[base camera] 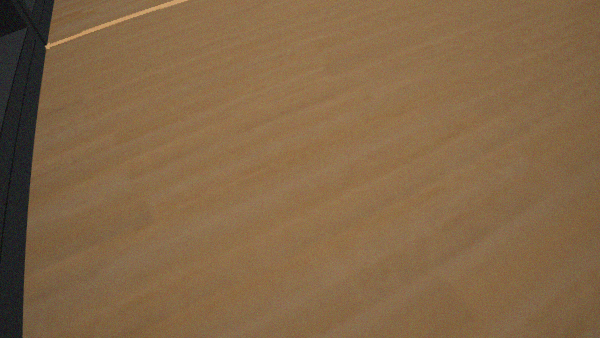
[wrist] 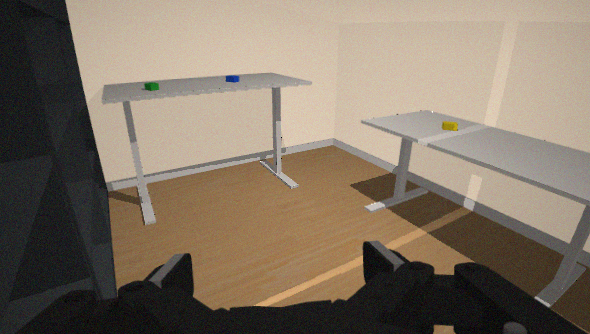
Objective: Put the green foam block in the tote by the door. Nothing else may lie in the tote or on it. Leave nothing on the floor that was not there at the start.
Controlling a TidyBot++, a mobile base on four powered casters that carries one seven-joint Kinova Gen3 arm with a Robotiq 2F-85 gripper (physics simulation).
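Places are measured from the arm's base along level axes (x ahead, y left, z up), in centimetres.
Pixels of known places: gripper, fingertip midpoint: (wrist: 279, 266).
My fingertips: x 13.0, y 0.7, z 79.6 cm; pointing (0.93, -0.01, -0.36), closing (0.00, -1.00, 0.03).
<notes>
Behind a point stands the place of what it marks.
A small green block (wrist: 152, 86) {x 224.9, y 81.4, z 58.2 cm} lies on the left part of a grey table (wrist: 190, 88) {x 230.3, y 56.4, z 55.3 cm} by the far wall in the wrist view. My gripper (wrist: 279, 266) {x 13.0, y 0.7, z 79.6 cm} is open, with its two fingers wide apart and floor showing between them. It is well short of the table and the green block. The tote and the door do not show in either view.
A blue block (wrist: 232, 79) {x 258.0, y 29.1, z 57.6 cm} lies right of the green one. A yellow block (wrist: 450, 126) {x 192.4, y -121.9, z 35.1 cm} lies on a second grey table (wrist: 520, 157) {x 140.7, y -134.8, z 32.3 cm} at the right. Both tables have splayed feet. A dark upright surface (wrist: 45, 150) {x 86.4, y 65.9, z 60.9 cm} (base camera: 20, 150) {x 48.0, y 46.2, z -36.7 cm} fills the left edge in both views.
</notes>
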